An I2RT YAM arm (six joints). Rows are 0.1 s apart.
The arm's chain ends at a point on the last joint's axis. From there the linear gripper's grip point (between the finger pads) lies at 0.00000 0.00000 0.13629 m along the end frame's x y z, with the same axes.
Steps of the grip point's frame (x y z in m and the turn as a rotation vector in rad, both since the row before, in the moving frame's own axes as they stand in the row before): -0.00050, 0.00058, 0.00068, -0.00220, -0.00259, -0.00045; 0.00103, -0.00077, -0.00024, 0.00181, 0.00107, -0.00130; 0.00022, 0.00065, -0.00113, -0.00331, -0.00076, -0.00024; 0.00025, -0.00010, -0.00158, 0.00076, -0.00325, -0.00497; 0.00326, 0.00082, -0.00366, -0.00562, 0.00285, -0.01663; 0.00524, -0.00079, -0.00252, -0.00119, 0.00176, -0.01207; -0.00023, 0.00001, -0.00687, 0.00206, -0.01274, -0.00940; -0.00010, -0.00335, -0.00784, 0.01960, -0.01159, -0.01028
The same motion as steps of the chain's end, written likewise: -0.00015, 0.00028, 0.00068, -0.00220, -0.00259, -0.00045; 0.00088, -0.00052, -0.00024, 0.00181, 0.00107, -0.00130; 0.00032, 0.00020, -0.00113, -0.00331, -0.00076, -0.00024; 0.00069, 0.00000, -0.00158, 0.00076, -0.00325, -0.00497; 0.00287, 0.00006, -0.00366, -0.00562, 0.00285, -0.01663; 0.00500, -0.00095, -0.00252, -0.00119, 0.00176, -0.01207; 0.00151, 0.00028, -0.00686, 0.00206, -0.01274, -0.00940; 0.00149, -0.00069, -0.00780, 0.01960, -0.01159, -0.01028
